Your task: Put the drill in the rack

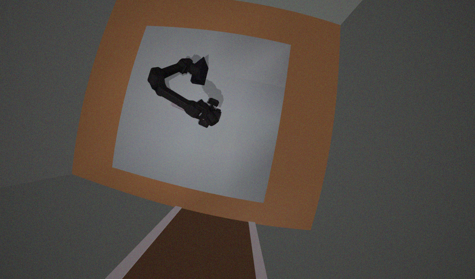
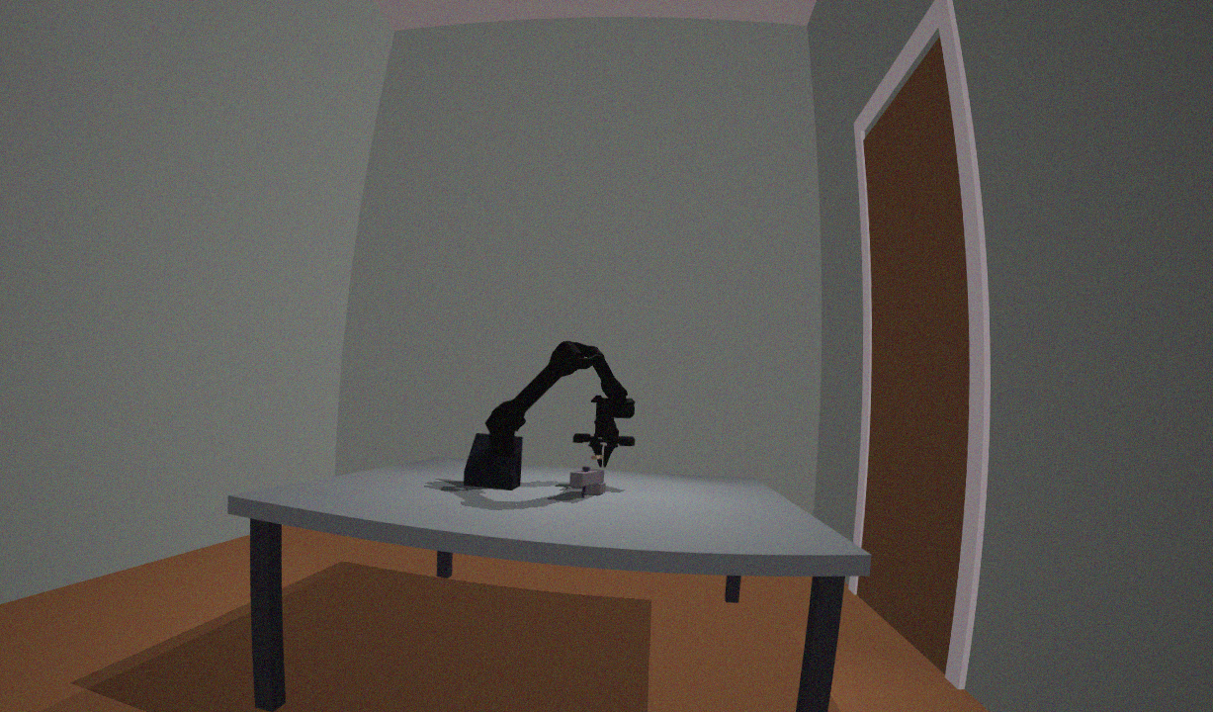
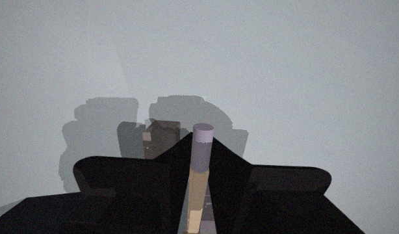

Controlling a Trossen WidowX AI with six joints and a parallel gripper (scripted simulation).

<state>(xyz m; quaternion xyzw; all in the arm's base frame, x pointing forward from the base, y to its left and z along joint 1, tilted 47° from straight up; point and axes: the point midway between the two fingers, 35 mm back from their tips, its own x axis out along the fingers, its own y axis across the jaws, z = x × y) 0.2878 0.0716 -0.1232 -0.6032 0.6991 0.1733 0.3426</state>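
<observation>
The drill is 40 mm to the right of my gripper tip, 30 mm above it and 10 mm behind it. Round my gripper tip: rack (60 mm behind, 40 mm below, 30 mm to the right).
</observation>
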